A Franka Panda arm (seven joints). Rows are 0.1 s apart.
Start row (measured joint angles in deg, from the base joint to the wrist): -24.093 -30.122 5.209 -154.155 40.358 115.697 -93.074
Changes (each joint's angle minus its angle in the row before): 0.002 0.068 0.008 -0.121 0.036 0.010 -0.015; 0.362 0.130 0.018 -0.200 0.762 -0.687 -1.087; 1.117 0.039 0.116 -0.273 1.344 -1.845 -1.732; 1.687 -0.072 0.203 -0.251 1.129 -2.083 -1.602; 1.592 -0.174 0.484 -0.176 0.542 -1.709 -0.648; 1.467 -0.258 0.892 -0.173 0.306 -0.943 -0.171; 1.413 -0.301 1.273 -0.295 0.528 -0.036 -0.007
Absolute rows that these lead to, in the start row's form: -24.091 -30.054 5.217 -154.276 40.394 115.707 -93.089; -23.729 -29.924 5.235 -154.476 41.156 115.020 -94.176; -22.612 -29.885 5.351 -154.749 42.500 113.175 -95.908; -20.925 -29.957 5.554 -155.000 43.629 111.092 -97.510; -19.333 -30.131 6.038 -155.176 44.171 109.383 -98.158; -17.866 -30.389 6.930 -155.349 44.477 108.440 -98.329; -16.453 -30.690 8.203 -155.644 45.005 108.404 -98.336
